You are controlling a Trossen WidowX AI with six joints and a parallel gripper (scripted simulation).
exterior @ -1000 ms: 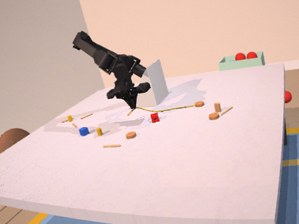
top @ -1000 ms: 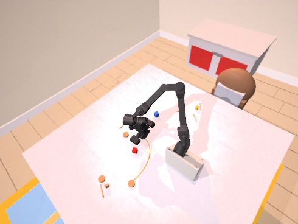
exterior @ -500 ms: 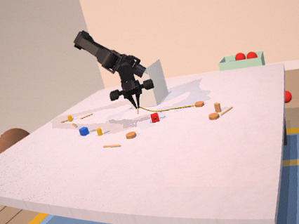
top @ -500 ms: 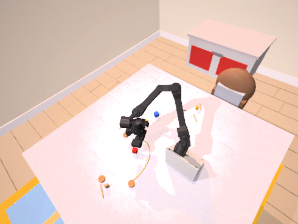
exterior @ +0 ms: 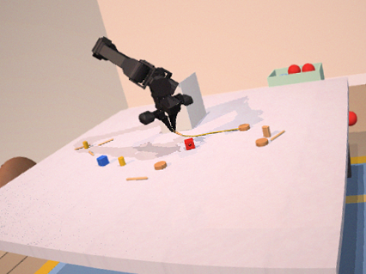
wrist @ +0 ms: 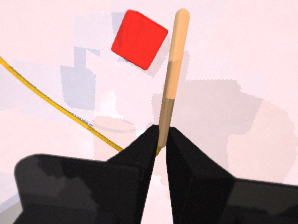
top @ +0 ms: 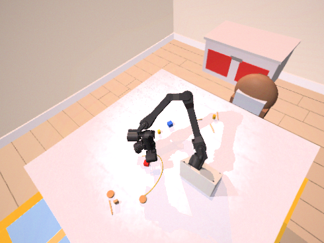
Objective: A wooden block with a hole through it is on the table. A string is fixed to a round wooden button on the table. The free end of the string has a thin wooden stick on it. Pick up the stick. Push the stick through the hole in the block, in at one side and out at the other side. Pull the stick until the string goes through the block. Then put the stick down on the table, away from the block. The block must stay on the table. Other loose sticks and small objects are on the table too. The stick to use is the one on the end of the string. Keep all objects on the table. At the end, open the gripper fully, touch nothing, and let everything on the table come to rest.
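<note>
Now: gripper tip 10 mm to the right of the thin wooden stick and 10 mm short of it. Round my gripper tip: blue cube 280 mm to the right, 70 mm ahead, 50 mm below; yellow peg 180 mm to the right, 90 mm ahead, 50 mm below; red block 50 mm to the left, 50 mm below, 20 mm ahead.
</note>
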